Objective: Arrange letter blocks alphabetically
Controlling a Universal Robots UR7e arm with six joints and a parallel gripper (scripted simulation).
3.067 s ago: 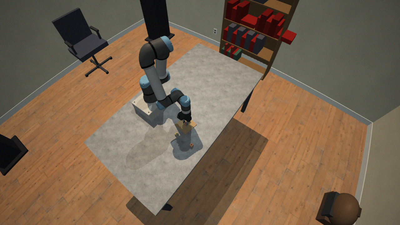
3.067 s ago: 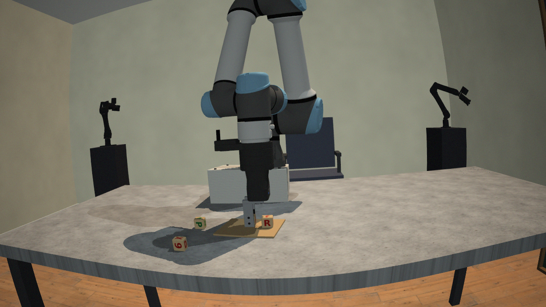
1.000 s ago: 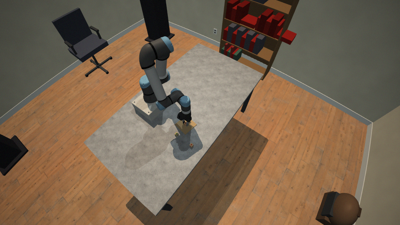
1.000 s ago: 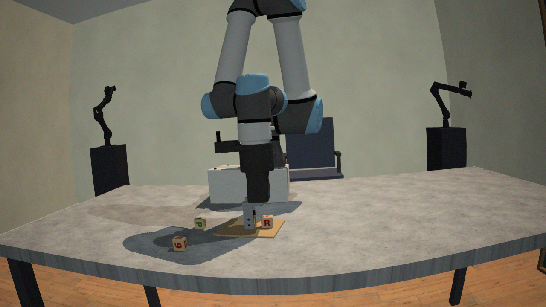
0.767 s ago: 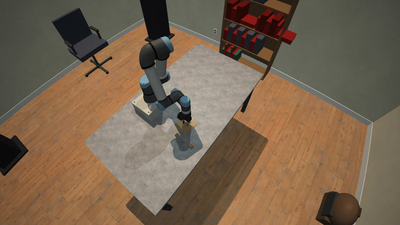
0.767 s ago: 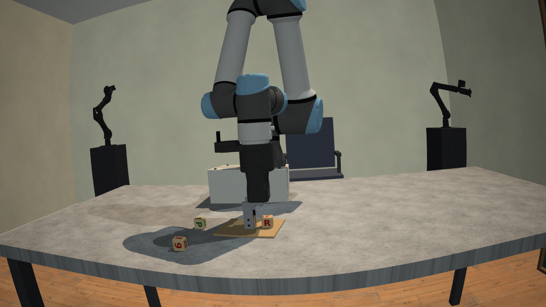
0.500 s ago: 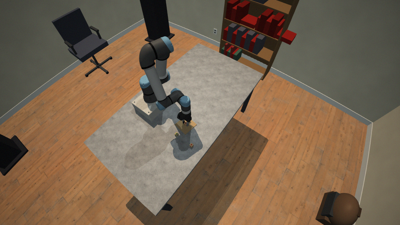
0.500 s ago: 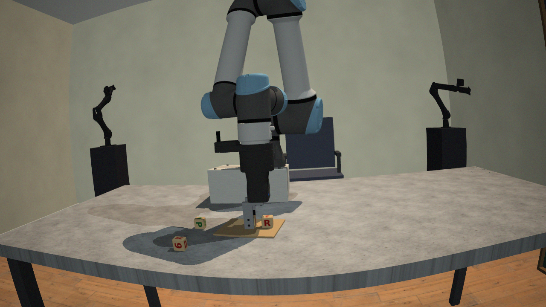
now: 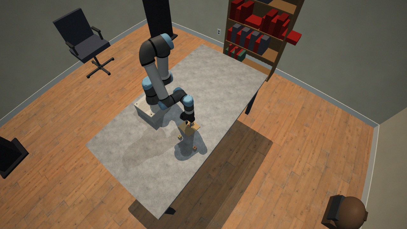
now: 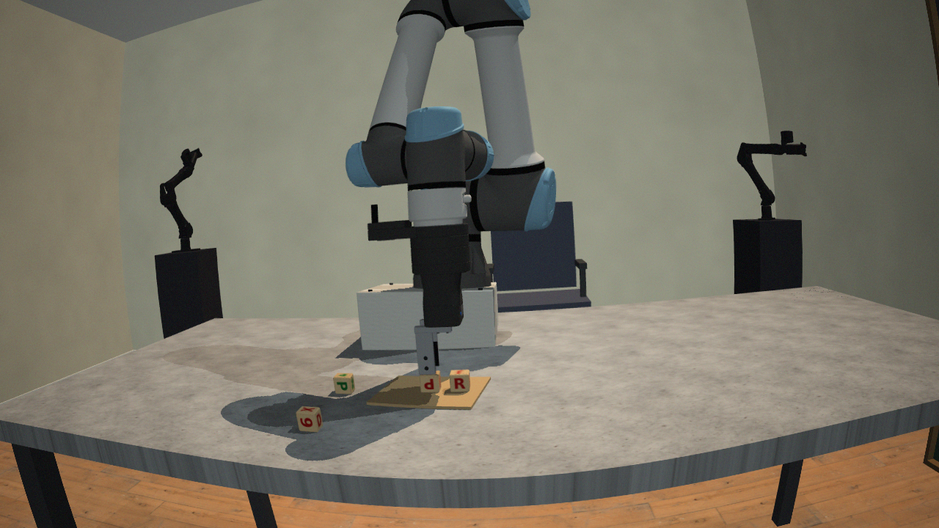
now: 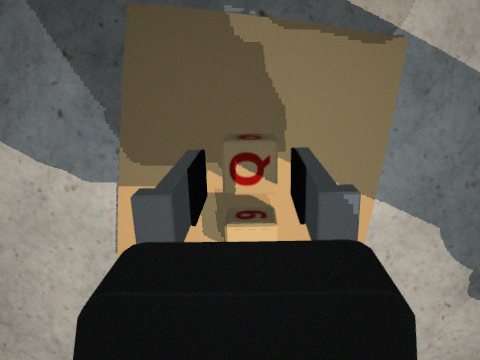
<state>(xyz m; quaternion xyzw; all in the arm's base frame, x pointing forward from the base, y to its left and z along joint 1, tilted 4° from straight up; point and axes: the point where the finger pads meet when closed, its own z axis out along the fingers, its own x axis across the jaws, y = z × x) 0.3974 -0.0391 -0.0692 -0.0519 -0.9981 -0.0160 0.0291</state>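
Right now my hand is 40 mm above the Q block. The rest, counted from my hand: X block 150 mm to the right, 150 mm ahead, 40 mm below; tan mat 50 mm below.
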